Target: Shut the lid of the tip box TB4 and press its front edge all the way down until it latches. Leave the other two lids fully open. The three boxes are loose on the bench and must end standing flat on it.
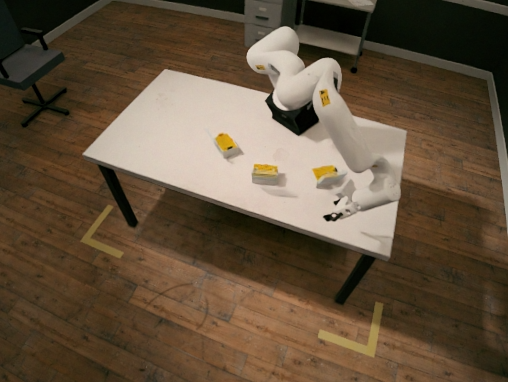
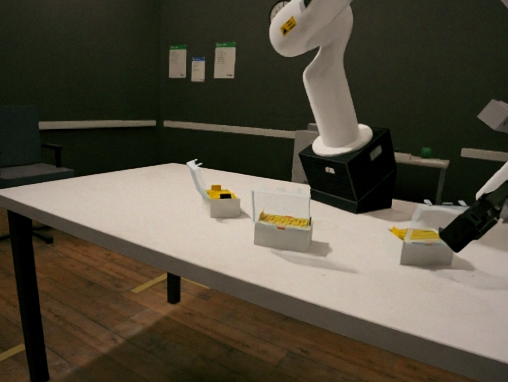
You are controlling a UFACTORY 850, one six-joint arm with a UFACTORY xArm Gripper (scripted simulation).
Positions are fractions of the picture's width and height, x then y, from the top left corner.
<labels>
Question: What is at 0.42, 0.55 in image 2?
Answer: A tip box.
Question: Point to a tip box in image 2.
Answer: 0.79, 0.67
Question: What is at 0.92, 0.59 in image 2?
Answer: The gripper.
</labels>
